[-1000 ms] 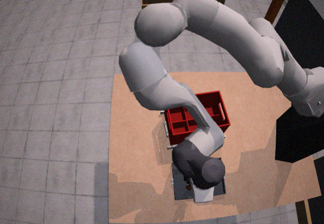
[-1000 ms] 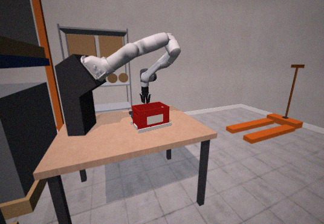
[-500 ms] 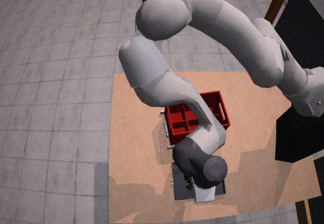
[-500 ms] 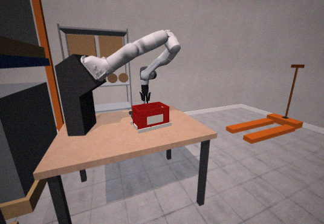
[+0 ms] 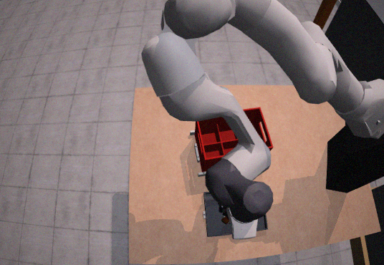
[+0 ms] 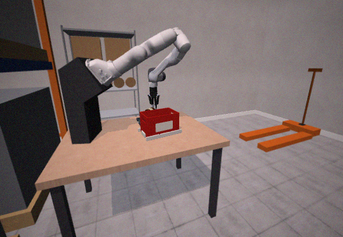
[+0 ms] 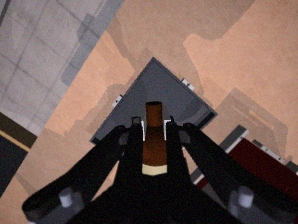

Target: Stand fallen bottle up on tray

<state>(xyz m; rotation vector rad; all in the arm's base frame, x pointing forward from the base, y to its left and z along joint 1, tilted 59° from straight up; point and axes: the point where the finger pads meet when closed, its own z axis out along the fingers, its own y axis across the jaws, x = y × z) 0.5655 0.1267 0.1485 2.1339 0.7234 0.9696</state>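
Right now the bottle is 5 cm behind my hand, 2 cm to the right of it and 2 cm below it. The rest, counted from my hand: crate 17 cm behind, 28 cm to the right, 4 cm below; grey tray 6 cm behind, 1 cm to the right, 11 cm below.
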